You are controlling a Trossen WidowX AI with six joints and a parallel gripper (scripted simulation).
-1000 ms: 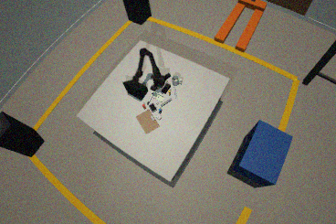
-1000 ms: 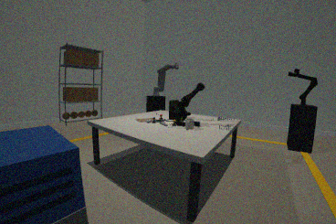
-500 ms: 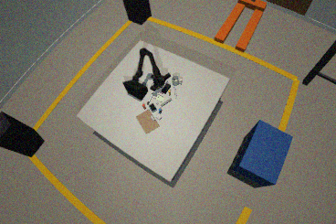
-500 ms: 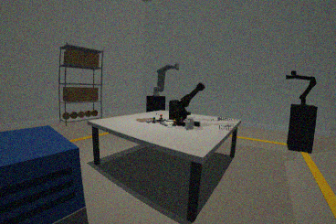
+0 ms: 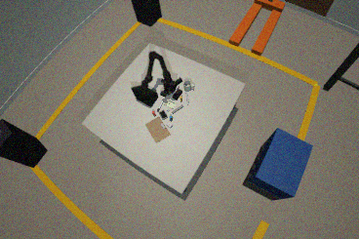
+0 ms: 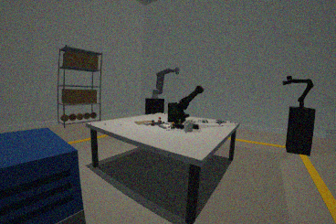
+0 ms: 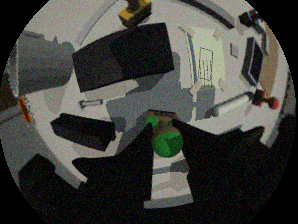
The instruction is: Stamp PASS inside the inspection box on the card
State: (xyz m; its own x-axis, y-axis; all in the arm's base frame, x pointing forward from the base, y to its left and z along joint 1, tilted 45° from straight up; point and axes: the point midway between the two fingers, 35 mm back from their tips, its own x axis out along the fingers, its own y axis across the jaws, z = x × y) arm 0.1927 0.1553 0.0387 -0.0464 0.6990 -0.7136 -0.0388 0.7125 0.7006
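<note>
My gripper tip is now 9 cm short of the dark ink pad, 23 cm to the left of it and 3 cm above it. Round my gripper tip: green stamp right at my gripper tip; light cylinder 1 cm ahead, 18 cm to the right, 2 cm below; mug-like item 14 cm ahead, 18 cm to the left.
</note>
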